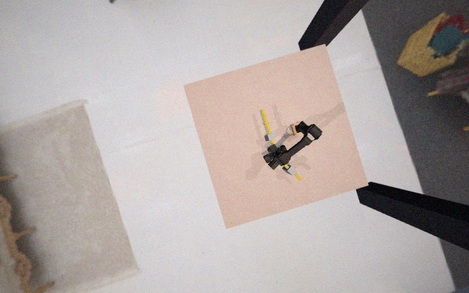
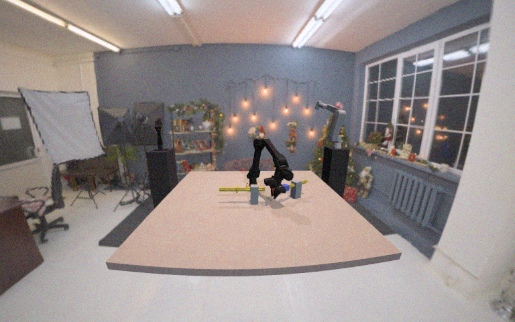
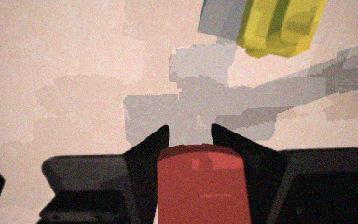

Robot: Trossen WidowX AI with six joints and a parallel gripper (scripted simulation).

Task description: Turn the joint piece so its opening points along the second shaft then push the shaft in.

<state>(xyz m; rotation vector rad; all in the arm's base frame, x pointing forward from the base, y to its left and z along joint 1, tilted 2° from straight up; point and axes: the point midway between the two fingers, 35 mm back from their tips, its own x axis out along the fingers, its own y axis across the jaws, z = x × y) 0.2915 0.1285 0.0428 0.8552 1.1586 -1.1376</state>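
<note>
Now: the red joint piece 1 cm behind my gripper tip, 2 cm to the left of it and 5 cm above it.
</note>
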